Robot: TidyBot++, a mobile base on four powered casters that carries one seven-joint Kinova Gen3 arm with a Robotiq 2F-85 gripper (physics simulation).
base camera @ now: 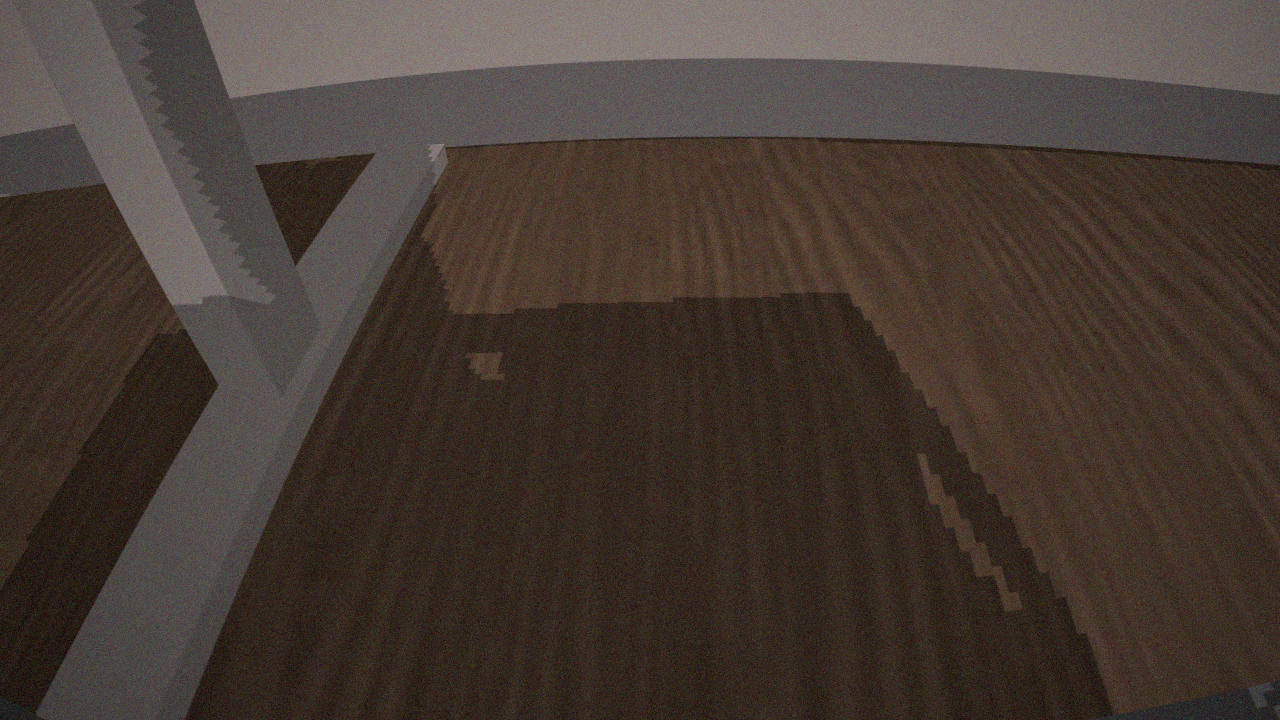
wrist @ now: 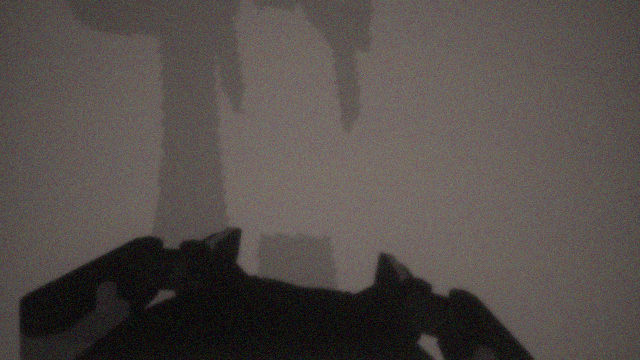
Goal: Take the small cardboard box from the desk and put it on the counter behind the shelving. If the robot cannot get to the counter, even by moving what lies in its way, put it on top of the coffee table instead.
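Frame: origin at the arm's base, x ahead, y left, z up, level; centimetres.
Where they show: gripper, between the fingertips: (wrist: pixel 308 256).
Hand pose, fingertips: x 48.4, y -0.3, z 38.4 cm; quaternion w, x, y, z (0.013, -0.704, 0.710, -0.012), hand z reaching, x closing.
After its pixels a point has its place.
In the wrist view my gripper (wrist: pixel 308 256) {x 48.4, y -0.2, z 38.4 cm} is open, its two dark fingertips wide apart over the pale desk top (wrist: pixel 475 150) {x 57.6, y -13.1, z 32.0 cm}. The small cardboard box does not show in either view. A squarish shadow (wrist: pixel 297 259) {x 45.9, y 0.7, z 32.0 cm} lies on the desk top and shows between the fingertips, its lower end hidden by the dark gripper body. Longer shadows of the arm and the gripper fall on the desk top at the upper left and upper middle. The counter, the shelving and the coffee table do not show.
In the base camera view a grey slanting leg (base camera: pixel 170 205) {x 41.8, y 27.2, z -21.4 cm} stands on a long grey foot bar (base camera: pixel 214 501) at the left, close to the base. Dark shadow covers much of the wooden floor (base camera: pixel 1074 358) {x 44.5, y -32.6, z -40.0 cm}. A grey baseboard (base camera: pixel 716 98) {x 82.6, y -8.3, z -35.4 cm} and pale wall (base camera: pixel 716 26) {x 83.9, y -8.4, z -27.5 cm} run across the far side.
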